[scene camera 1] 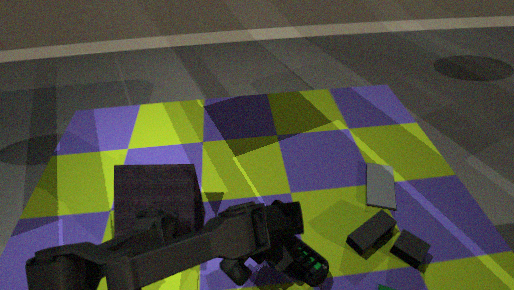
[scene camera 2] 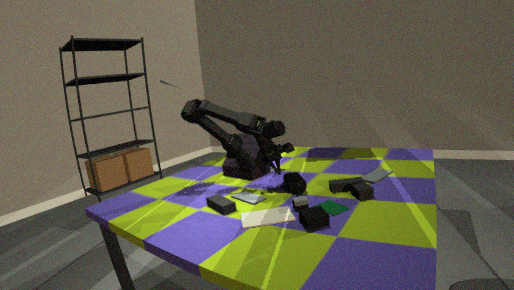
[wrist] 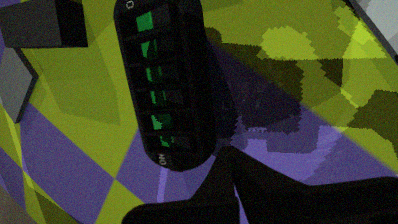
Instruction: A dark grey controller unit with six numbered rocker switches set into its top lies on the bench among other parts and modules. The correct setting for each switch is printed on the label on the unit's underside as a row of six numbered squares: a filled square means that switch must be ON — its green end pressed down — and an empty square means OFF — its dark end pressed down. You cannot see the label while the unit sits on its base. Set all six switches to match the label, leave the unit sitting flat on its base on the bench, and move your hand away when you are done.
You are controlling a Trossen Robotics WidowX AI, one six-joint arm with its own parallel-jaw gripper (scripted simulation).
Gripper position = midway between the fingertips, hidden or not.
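Note:
My gripper [scene camera 1: 268, 251], also scene camera 2 [scene camera 2: 279, 174] and wrist view [wrist: 226, 152]: shut, holds nothing. Grey plate [scene camera 1: 380, 192] visible. White plate [scene camera 2: 256, 218]: out of frame in scene camera 1, out of frame in the wrist view.

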